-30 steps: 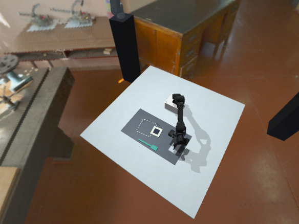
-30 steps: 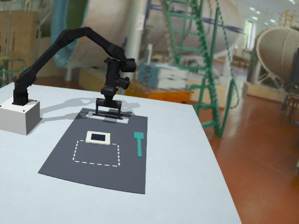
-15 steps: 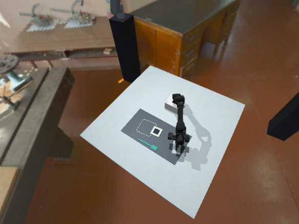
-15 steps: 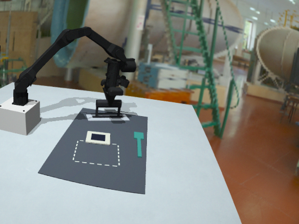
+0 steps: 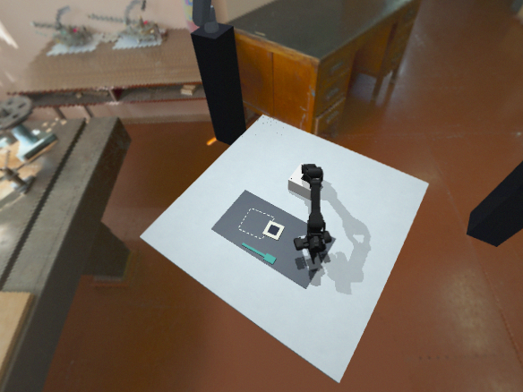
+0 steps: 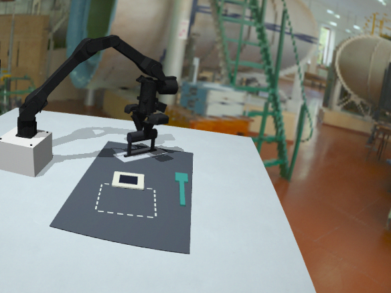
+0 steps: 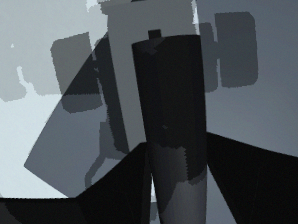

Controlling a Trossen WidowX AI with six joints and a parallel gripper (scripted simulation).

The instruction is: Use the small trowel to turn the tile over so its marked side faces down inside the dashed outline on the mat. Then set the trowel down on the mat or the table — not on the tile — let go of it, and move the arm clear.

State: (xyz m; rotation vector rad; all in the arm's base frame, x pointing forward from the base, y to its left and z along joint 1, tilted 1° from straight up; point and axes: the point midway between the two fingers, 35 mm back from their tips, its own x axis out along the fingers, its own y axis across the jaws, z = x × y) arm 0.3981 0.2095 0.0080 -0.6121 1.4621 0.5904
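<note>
My gripper tip is 3 cm above the black-handled float, 2 cm to the left of it and 2 cm past it. From my gripper tip the other things lie so: dark mat 24 cm to the right, 8 cm below; teal trowel 23 cm to the right, 14 cm ahead, 6 cm below; tile 24 cm to the right, 6 cm below, 2 cm behind.
</note>
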